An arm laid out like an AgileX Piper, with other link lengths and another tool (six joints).
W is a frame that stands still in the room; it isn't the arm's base.
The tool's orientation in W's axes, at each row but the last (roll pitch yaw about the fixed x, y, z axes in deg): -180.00, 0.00, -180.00; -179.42, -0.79, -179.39; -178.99, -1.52, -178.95; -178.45, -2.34, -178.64; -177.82, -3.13, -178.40; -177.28, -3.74, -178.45; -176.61, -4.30, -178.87; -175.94, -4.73, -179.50; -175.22, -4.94, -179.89
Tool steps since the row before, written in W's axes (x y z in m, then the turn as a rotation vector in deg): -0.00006, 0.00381, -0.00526, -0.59, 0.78, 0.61; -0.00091, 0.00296, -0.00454, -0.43, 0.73, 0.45; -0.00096, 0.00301, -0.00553, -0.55, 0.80, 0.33; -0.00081, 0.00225, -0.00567, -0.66, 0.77, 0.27; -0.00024, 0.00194, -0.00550, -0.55, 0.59, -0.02; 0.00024, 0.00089, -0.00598, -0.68, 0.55, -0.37; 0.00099, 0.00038, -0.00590, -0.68, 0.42, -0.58; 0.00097, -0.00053, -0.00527, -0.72, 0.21, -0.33; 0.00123, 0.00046, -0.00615, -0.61, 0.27, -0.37
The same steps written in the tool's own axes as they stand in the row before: 0.00006, 0.00381, 0.00526, 0.59, 0.78, -0.61; 0.00082, 0.00302, 0.00452, 0.43, 0.73, -0.45; 0.00076, 0.00312, 0.00550, 0.54, 0.80, -0.33; 0.00052, 0.00242, 0.00563, 0.65, 0.78, -0.26; -0.00011, 0.00215, 0.00542, 0.53, 0.61, 0.03; -0.00065, 0.00116, 0.00590, 0.64, 0.59, 0.39; -0.00144, 0.00070, 0.00578, 0.63, 0.47, 0.60; -0.00140, -0.00017, 0.00520, 0.69, 0.24, 0.37; -0.00176, 0.00096, 0.00596, 0.58, 0.31, 0.40
